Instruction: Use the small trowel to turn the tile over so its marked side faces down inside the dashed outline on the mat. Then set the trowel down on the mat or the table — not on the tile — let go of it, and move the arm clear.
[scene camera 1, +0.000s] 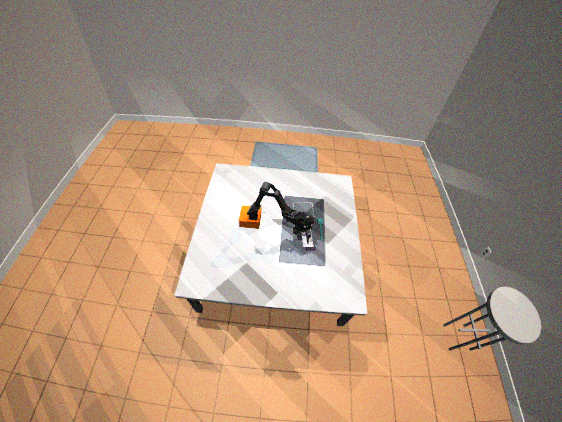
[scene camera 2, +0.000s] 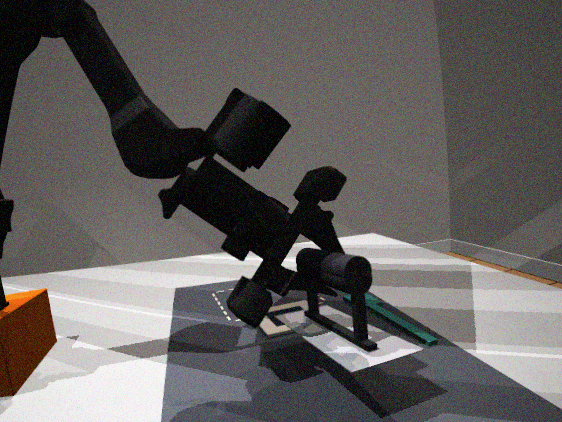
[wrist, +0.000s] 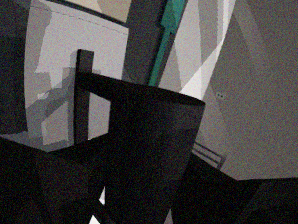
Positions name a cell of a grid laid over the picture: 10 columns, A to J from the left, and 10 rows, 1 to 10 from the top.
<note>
In view: my gripper (scene camera 2: G7) and a teal strip (scene camera 2: G8).
My gripper is seen too in the wrist view (wrist: E7).
</note>
